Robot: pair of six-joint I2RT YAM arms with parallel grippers.
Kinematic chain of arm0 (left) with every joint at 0, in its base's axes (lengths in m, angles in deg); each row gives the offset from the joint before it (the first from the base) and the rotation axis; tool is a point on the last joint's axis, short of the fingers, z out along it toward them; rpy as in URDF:
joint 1: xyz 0 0 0.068 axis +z
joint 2: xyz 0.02 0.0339 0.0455 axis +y
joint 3: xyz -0.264 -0.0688 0 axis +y
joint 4: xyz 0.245 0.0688 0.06 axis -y
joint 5: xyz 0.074 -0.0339 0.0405 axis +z
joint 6: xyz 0.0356 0 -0.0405 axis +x
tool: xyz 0 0 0 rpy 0 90 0
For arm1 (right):
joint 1: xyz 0 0 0.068 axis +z
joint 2: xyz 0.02 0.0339 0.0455 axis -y
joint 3: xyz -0.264 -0.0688 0 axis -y
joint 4: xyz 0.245 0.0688 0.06 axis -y
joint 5: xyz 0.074 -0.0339 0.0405 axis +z
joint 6: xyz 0.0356 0 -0.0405 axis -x
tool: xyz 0 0 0 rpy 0 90 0
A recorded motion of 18 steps. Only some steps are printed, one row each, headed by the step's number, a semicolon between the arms.
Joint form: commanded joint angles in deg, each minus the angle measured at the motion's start. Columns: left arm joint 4, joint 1, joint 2, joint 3, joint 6, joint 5; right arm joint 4, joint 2, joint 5, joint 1, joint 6, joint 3.
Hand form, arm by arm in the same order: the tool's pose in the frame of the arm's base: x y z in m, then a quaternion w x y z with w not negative. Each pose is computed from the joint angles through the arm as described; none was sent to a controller.
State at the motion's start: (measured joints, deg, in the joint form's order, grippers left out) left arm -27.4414 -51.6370 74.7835 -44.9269 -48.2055 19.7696; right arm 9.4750 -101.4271 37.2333 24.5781 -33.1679 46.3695
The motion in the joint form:
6: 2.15 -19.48 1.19 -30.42 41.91 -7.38; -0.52 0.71 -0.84 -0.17 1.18 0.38
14: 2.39 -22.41 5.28 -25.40 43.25 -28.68; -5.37 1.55 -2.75 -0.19 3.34 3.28
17: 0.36 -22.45 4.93 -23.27 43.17 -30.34; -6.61 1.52 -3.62 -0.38 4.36 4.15
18: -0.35 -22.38 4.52 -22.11 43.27 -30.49; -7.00 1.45 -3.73 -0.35 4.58 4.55
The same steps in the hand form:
6: 0.1042 -0.2809 0.3794 0.46878 0.40335 0.74213 -0.25843; 0.2957 0.1574 0.1375 0.18398 -0.06120 0.88369 0.42602
14: 0.0815 -0.3051 0.3290 0.31269 0.53064 0.70729 -0.34698; 0.3011 0.1587 0.1492 0.19235 -0.06858 0.89016 0.40733
17: 0.0787 -0.3000 0.3151 0.28005 0.54145 0.71657 -0.33902; 0.3037 0.1581 0.1514 0.19744 -0.07124 0.89279 0.39857
18: 0.0780 -0.2965 0.3094 0.27060 0.54423 0.72110 -0.33258; 0.3046 0.1586 0.1524 0.19813 -0.07269 0.89306 0.39737

